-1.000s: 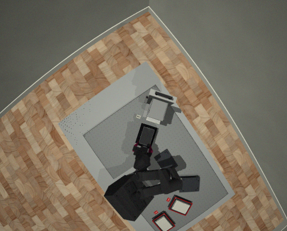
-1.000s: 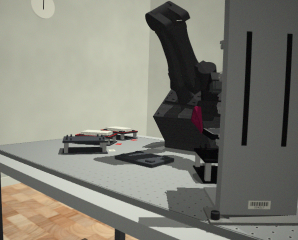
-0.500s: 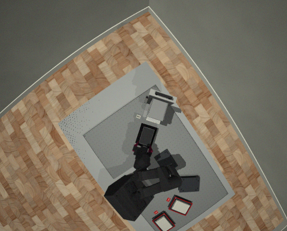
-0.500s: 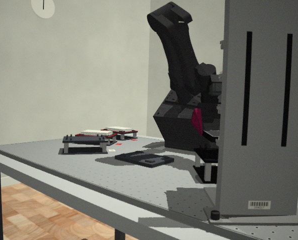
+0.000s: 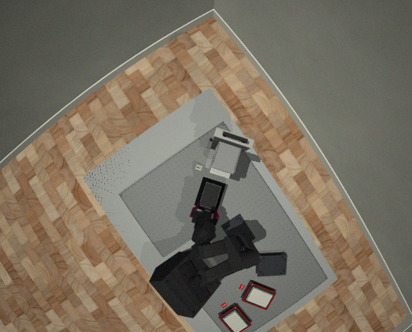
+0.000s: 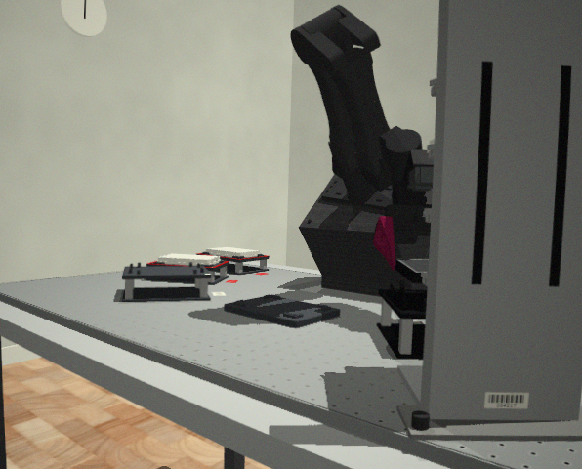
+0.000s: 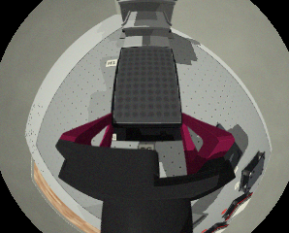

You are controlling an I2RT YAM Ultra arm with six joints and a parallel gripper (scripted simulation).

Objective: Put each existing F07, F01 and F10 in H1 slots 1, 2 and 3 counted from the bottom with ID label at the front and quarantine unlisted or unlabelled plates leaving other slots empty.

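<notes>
My hand is 4 cm to the right of the dark 96-well plate and 4 cm short of it. Round my hand: N6 deck label (32 cm to the right, 11 cm below, 11 cm ahead); H1 deck label (20 cm to the left, 11 cm below, 4 cm ahead); grey hotel back wall (23 cm to the left, 20 cm ahead, 9 cm above).
</notes>
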